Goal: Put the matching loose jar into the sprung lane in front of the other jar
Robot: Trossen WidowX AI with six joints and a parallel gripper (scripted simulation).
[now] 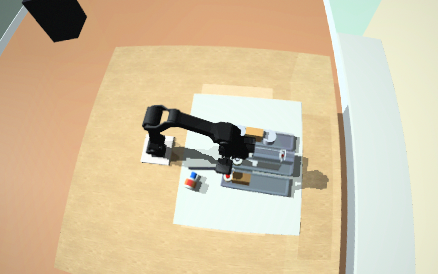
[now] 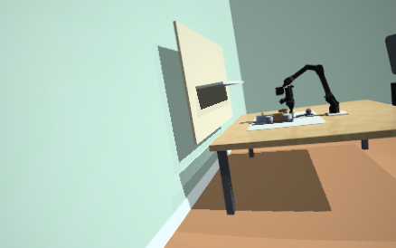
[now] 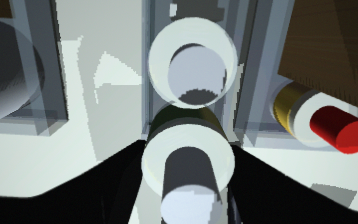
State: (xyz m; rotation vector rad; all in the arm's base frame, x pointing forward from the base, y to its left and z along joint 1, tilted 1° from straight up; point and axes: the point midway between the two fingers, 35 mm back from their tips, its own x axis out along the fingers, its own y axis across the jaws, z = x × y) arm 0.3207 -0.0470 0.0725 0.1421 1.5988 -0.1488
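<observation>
Now: gripper tip 100 mm past the thin dark rod, 40 mm to the left of it and 40 mm above it. The rest, counted from my gripper tip: grey lane rack 170 mm ahead, 30 mm below, 10 mm to the right.
</observation>
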